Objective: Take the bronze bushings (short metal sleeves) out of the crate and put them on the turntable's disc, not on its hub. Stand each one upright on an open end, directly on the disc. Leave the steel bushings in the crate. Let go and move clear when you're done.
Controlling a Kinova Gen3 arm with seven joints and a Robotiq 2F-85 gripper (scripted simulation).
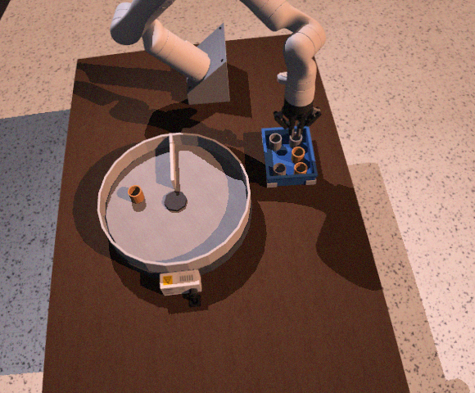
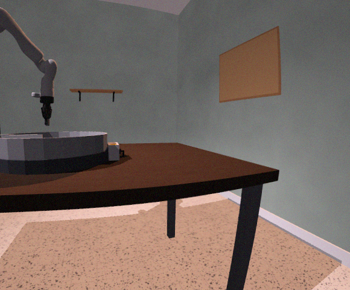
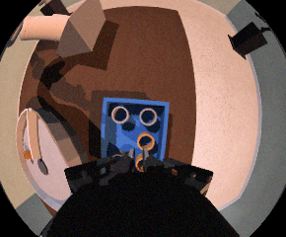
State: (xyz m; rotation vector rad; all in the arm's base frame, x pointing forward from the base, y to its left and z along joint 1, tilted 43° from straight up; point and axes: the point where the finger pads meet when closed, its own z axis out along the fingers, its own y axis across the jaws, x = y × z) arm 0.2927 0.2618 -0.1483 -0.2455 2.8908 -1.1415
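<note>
My gripper is now 1 cm to the left of the blue crate and 12 cm above it. From my hand the other things lie so: turntable 20 cm ahead, 33 cm to the right, 10 cm below; then grey turntable disc 18 cm ahead, 34 cm to the right, 9 cm below.
</note>
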